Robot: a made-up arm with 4 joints. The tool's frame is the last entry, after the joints. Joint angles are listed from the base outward. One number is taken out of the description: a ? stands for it. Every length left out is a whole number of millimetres.
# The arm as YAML. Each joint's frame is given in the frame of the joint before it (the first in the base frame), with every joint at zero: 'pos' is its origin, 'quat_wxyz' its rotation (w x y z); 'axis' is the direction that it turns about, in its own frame. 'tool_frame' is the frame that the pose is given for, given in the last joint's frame.
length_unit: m
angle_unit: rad
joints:
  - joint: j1
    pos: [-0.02, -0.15, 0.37]
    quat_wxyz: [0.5, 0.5, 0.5, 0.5]
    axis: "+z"
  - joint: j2
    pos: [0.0, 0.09, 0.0]
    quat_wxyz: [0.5, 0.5, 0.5, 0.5]
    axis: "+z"
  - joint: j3
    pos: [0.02, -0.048, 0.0]
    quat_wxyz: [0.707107, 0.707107, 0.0, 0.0]
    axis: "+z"
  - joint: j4
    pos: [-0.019, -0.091, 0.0]
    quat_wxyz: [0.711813, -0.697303, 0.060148, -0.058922]
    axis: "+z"
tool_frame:
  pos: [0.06, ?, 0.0]
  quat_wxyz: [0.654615, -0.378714, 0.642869, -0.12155]
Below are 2 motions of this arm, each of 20 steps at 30 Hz.
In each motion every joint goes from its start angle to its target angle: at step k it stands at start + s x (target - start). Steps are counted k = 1, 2, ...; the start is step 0. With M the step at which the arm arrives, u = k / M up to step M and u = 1 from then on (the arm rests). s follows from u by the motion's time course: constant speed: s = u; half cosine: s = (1 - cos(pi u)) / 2; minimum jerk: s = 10 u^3 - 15 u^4 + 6 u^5.
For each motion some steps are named. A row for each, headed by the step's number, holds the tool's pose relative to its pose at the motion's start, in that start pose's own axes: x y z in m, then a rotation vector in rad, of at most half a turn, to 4 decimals.
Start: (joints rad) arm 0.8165 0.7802 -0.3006 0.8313
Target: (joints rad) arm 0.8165 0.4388 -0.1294 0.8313
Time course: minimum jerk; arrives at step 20
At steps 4, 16, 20:
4: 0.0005 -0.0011 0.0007 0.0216 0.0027 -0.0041
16: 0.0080 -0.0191 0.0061 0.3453 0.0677 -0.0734
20: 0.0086 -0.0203 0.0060 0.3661 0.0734 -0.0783

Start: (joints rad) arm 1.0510 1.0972 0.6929 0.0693
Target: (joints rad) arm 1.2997 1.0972 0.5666 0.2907
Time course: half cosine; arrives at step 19
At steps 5, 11, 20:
5: 0.0002 0.0089 -0.0043 -0.0309 0.0015 0.0422
11: -0.0024 0.0339 -0.0165 -0.1156 -0.0039 0.1682
20: -0.0079 0.0533 -0.0264 -0.1800 -0.0193 0.2764

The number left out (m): 0.038
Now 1 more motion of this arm.
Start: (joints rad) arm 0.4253 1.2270 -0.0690 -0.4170
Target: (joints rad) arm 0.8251 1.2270 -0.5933 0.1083
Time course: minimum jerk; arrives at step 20
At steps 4, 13, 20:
4: 0.0016 0.0069 -0.0029 -0.0537 0.0053 0.0151
13: 0.0007 0.0763 -0.0547 -0.7135 -0.0002 0.2734
20: -0.0066 0.0898 -0.0760 -0.9292 -0.0285 0.3881

